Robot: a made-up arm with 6 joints. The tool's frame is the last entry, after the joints. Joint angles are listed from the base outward.
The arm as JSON. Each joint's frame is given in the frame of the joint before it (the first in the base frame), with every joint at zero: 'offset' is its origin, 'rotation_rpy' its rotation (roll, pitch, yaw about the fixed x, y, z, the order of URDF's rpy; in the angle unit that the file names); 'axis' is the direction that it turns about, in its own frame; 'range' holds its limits. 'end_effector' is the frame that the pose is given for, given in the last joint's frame.
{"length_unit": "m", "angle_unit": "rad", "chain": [
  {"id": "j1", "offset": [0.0, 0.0, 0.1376], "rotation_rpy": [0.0, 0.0, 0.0], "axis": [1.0, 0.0, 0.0], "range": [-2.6, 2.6]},
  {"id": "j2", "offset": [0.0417, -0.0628, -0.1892], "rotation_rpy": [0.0, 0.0, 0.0], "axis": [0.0, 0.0, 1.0], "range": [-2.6, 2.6]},
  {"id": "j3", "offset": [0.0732, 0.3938, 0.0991], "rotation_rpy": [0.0, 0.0, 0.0], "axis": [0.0, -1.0, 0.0], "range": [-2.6, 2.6]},
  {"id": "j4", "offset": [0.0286, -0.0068, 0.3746], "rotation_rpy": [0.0, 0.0, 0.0], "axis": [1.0, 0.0, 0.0], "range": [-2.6, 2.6]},
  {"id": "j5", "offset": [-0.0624, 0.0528, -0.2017], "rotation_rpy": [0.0, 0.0, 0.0], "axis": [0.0, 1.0, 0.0], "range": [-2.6, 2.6]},
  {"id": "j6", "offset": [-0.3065, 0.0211, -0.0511], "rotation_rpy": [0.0, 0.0, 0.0], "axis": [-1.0, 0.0, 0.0], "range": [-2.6, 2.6]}
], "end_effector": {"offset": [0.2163, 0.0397, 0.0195], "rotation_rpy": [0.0, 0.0, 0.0]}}
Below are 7 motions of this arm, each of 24 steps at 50 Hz.
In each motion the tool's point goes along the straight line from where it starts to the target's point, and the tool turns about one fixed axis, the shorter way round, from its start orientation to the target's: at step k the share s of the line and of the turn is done. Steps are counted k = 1, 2, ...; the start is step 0. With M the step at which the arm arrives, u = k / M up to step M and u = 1 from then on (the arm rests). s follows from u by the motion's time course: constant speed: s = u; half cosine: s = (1 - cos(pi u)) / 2; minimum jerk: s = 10 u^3 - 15 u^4 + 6 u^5.
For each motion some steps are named. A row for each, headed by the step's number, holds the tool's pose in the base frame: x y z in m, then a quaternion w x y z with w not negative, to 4 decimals.
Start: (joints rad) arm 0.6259 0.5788 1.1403 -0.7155 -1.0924 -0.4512
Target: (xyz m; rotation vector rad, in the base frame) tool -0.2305 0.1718 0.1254 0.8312 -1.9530 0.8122
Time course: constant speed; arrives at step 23
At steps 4, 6, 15, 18, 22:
4: -0.1527 0.1809 0.1347 0.3992 0.1603 -0.8990 0.0826
6: -0.1609 0.1800 0.1337 0.4035 0.1795 -0.8906 0.1089
15: -0.1978 0.1757 0.1293 0.4170 0.2628 -0.8405 0.2251
18: -0.2100 0.1742 0.1278 0.4194 0.2893 -0.8194 0.2629
22: -0.2264 0.1723 0.1259 0.4209 0.3234 -0.7879 0.3121

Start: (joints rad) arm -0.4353 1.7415 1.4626 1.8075 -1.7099 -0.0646
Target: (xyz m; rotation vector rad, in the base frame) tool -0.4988 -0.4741 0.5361 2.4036 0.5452 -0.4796
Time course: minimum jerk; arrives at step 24
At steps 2, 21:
2: -0.5081 -0.5880 0.3866 0.2469 0.9460 0.1745 -0.1168
21: -0.4990 -0.4759 0.5337 0.3092 0.9107 0.2059 -0.1806

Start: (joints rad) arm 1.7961 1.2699 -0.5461 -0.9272 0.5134 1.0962
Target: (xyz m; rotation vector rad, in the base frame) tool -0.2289 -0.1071 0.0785 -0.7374 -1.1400 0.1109
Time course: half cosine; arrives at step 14
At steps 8, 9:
8: -0.2222 -0.1137 0.1066 0.7857 -0.3563 -0.4973 0.0920
9: -0.2240 -0.1119 0.0990 0.7835 -0.3522 -0.5055 0.0810

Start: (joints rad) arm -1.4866 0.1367 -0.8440 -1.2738 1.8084 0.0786
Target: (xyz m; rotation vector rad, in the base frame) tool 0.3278 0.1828 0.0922 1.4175 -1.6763 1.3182
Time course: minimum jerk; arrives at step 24
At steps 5, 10, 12, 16, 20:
5: 0.2205 0.1271 -0.1215 0.2598 0.5603 -0.4125 0.6696
10: 0.2529 0.1439 -0.0571 0.2701 0.5559 -0.4815 0.6214
12: 0.2705 0.1530 -0.0220 0.2749 0.5518 -0.5176 0.5933
16: 0.3037 0.1703 0.0443 0.2823 0.5409 -0.5828 0.5367
20: 0.3237 0.1807 0.0841 0.2858 0.5323 -0.6199 0.5007

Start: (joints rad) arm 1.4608 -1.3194 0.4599 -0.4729 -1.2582 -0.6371
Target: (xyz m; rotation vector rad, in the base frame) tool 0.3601 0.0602 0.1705 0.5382 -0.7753 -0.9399
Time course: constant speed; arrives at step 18
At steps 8, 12, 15, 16, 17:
8: 0.3647 0.0545 0.1633 0.8046 0.2076 -0.3186 -0.4560
12: 0.3628 0.0568 0.1662 0.7977 0.2246 -0.3352 -0.4482
15: 0.3615 0.0585 0.1683 0.7922 0.2371 -0.3475 -0.4422
16: 0.3610 0.0591 0.1691 0.7902 0.2413 -0.3515 -0.4401
17: 0.3606 0.0596 0.1698 0.7883 0.2455 -0.3556 -0.4381

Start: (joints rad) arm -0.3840 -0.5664 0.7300 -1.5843 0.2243 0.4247
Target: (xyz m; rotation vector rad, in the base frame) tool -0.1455 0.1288 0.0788 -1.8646 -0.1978 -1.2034
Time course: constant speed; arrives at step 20
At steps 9, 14, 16, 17, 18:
9: -0.0890 0.1503 0.0826 0.3425 -0.7961 -0.0260 -0.4982
14: -0.1147 0.1405 0.0809 0.3880 -0.7771 -0.0505 -0.4930
16: -0.1250 0.1366 0.0802 0.4059 -0.7688 -0.0602 -0.4905
17: -0.1301 0.1347 0.0798 0.4148 -0.7645 -0.0651 -0.4891
18: -0.1352 0.1327 0.0795 0.4236 -0.7601 -0.0700 -0.4877

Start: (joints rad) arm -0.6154 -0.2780 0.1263 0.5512 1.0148 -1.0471
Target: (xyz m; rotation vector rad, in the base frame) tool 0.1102 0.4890 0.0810 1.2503 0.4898 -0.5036
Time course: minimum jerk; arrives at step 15
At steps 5, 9, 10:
5: 0.1294 0.4858 0.0499 0.7910 0.4893 0.2634 -0.2559
9: 0.1179 0.4877 0.0685 0.7697 0.5400 0.2404 -0.2412
10: 0.1153 0.4882 0.0727 0.7644 0.5513 0.2350 -0.2377

